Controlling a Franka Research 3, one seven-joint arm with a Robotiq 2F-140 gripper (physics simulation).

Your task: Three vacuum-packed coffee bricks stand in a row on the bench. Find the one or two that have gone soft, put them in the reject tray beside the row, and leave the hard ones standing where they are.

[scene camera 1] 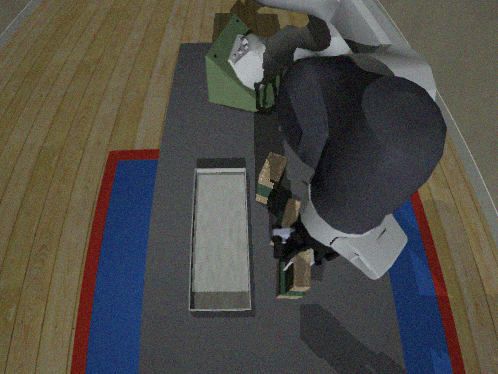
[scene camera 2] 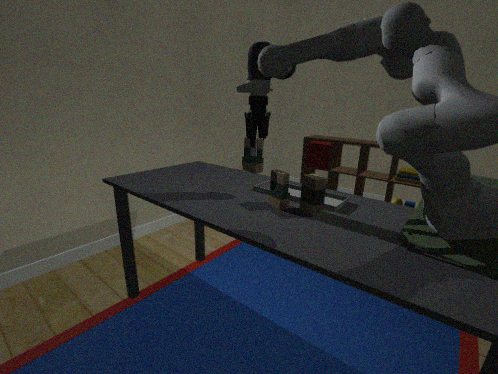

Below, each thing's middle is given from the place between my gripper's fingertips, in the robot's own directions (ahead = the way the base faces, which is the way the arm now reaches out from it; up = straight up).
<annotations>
I see the pale reject tray [scene camera 1: 219,280] 17 cm below my hand, 16 cm to the right of it and 12 cm behind it.
</annotations>
